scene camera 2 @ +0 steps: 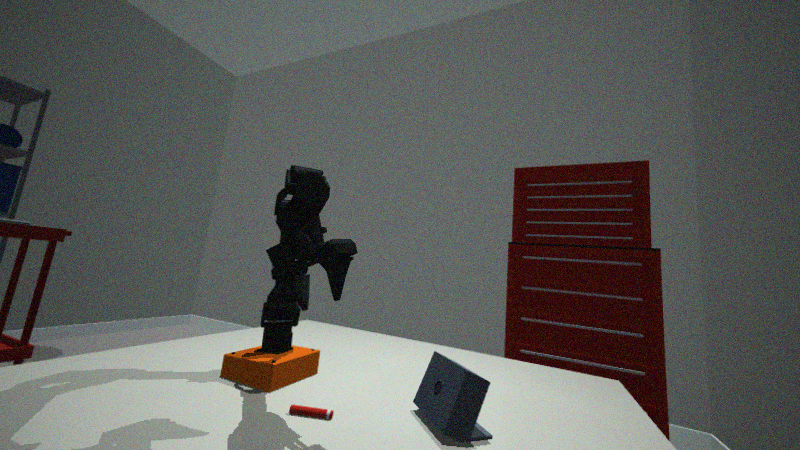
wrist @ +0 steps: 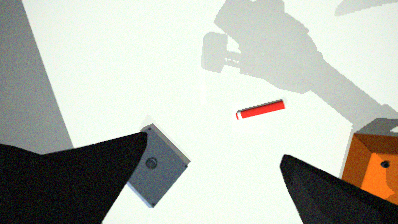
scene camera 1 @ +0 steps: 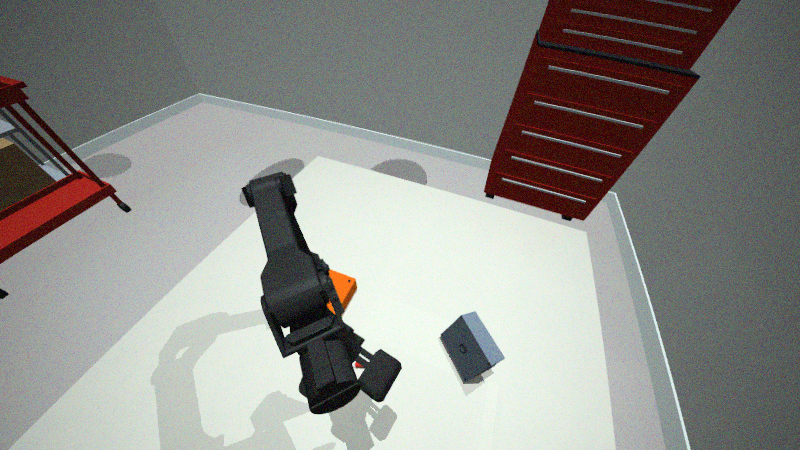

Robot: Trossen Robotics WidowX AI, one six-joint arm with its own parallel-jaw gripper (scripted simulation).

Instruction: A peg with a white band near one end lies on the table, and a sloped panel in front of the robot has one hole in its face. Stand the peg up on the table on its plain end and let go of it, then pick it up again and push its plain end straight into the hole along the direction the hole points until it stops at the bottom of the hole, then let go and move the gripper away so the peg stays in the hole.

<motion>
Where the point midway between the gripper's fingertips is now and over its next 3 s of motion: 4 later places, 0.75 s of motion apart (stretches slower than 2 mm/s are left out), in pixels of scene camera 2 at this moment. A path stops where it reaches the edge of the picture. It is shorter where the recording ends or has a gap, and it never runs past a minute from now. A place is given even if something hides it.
My gripper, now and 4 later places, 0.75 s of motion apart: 320,305; 325,348; 325,372; 324,391; 320,411
</motion>
